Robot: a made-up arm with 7 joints.
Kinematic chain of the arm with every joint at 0, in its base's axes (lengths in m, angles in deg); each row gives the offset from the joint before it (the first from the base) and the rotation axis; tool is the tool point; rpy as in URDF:
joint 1: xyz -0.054 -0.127 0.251 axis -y
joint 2: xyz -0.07 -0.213 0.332 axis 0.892 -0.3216 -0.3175
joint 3: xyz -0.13 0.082 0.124 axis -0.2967 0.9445 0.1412
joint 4: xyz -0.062 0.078 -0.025 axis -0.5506 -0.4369 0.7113
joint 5: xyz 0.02 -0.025 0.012 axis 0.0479 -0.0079 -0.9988
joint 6: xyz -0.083 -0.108 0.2 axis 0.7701 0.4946 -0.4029
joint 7: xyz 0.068 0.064 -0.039 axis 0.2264 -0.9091 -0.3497
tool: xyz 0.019 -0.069 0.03 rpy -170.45 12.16 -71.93
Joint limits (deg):
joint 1: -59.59..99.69
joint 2: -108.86..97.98
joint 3: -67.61..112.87
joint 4: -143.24..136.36
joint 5: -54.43..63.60
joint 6: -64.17..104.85
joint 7: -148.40..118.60
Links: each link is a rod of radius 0.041 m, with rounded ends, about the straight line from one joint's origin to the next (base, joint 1, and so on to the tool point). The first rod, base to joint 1, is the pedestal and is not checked.
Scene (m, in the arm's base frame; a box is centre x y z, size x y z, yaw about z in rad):
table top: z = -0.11
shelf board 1: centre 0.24 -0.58 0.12 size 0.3 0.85 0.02 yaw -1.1
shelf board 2: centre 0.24 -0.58 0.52 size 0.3 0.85 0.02 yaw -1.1
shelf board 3: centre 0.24 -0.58 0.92 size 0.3 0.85 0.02 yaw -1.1
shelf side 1: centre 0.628 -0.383 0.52 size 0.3 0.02 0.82 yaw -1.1
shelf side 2: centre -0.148 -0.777 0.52 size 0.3 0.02 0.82 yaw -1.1
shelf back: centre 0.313 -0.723 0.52 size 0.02 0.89 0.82 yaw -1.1
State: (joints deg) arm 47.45 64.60 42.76 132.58 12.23 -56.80 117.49
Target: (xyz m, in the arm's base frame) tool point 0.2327 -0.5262 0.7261
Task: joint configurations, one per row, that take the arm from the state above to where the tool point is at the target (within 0.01 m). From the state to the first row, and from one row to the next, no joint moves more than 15 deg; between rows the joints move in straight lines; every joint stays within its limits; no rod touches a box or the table.
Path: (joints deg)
1: 38.27 63.36 51.52 119.33 7.98 -56.03 117.63
2: 29.08 62.12 60.29 106.08 3.74 -55.26 117.77
3: 19.90 60.89 69.05 92.82 -0.51 -54.49 117.91
4: 10.71 59.65 77.82 79.57 -4.76 -53.72 118.05
5: 1.53 58.41 86.58 66.32 -9.00 -52.95 118.18
6: -7.66 57.17 95.34 53.07 -13.25 -52.17 118.32
7: -16.84 55.93 104.11 39.82 -17.50 -51.40 118.46
8: -26.03 54.70 112.87 26.56 -21.74 -50.63 118.60
9: -35.23 69.12 104.16 37.84 -9.84 -49.37 118.60
10: -44.43 83.55 95.44 49.11 2.06 -48.11 118.60
11: -53.63 97.98 86.73 60.38 13.96 -46.86 118.60

